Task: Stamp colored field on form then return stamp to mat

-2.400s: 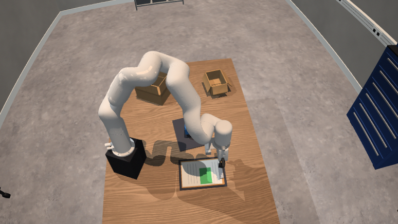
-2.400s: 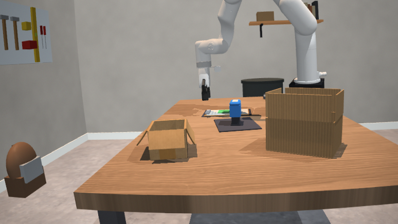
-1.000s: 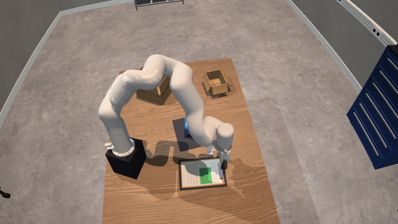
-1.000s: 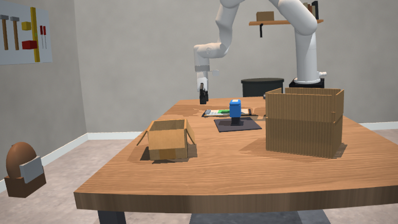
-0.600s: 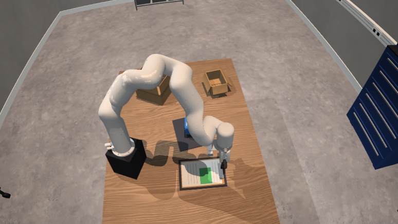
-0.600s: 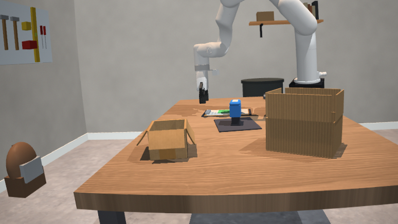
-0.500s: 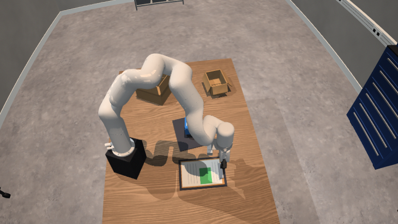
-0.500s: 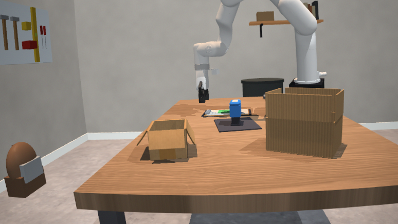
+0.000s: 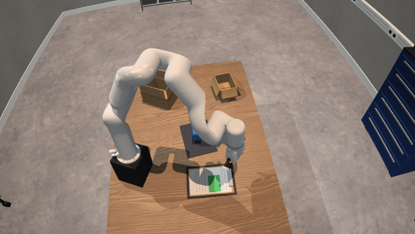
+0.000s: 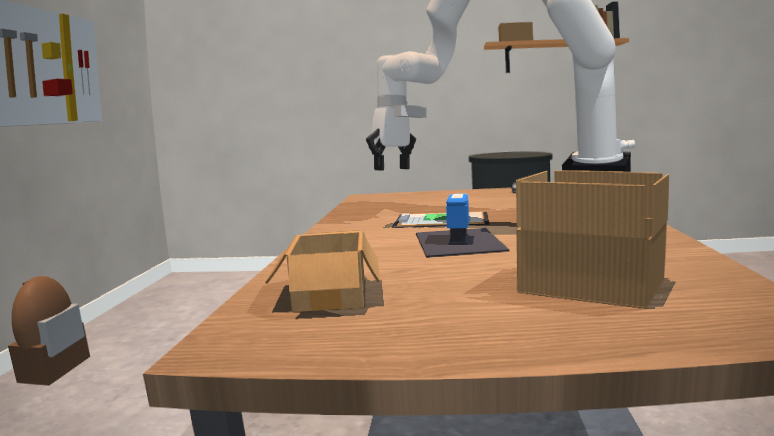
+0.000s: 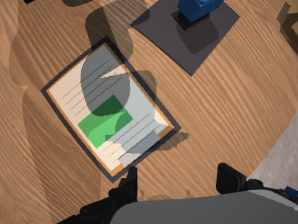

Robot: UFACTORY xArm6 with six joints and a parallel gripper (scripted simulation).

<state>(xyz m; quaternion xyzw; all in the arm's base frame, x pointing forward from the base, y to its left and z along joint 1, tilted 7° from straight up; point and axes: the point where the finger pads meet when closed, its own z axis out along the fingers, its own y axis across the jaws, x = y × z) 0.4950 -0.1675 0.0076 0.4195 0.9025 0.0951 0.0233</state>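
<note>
The blue stamp lies 270 mm to the left of my hand, 120 mm behind it and 100 mm below it. Also, from my hand: clipboard: 150 mm below, 110 mm behind, 10 mm to the right; dark mat: 270 mm to the left, 150 mm below, 120 mm behind.
</note>
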